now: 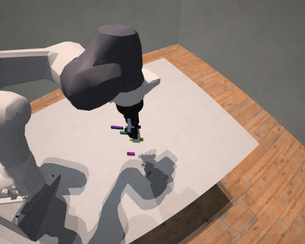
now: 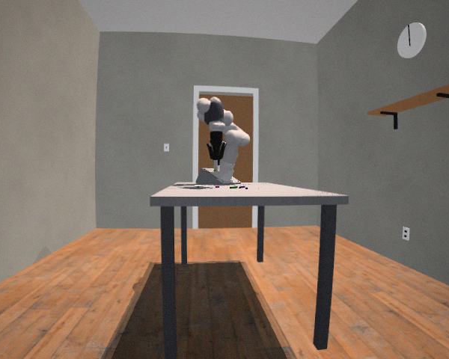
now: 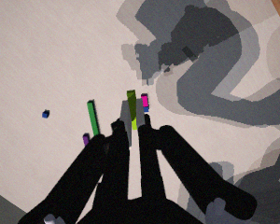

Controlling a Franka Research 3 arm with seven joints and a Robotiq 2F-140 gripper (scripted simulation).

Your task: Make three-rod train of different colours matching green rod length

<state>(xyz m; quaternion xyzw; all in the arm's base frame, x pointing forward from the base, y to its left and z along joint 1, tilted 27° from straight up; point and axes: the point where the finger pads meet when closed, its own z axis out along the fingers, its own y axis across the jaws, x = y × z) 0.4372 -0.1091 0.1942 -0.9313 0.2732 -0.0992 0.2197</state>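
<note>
The magenta rod lies 13 cm below my hand and 3 cm behind it. The rest, counted from my hand: lime rod: 3 cm below; then green rod: 13 cm below, 10 cm to the left, 1 cm behind; then grey rod: 13 cm below, 11 cm to the right, 1 cm behind.
</note>
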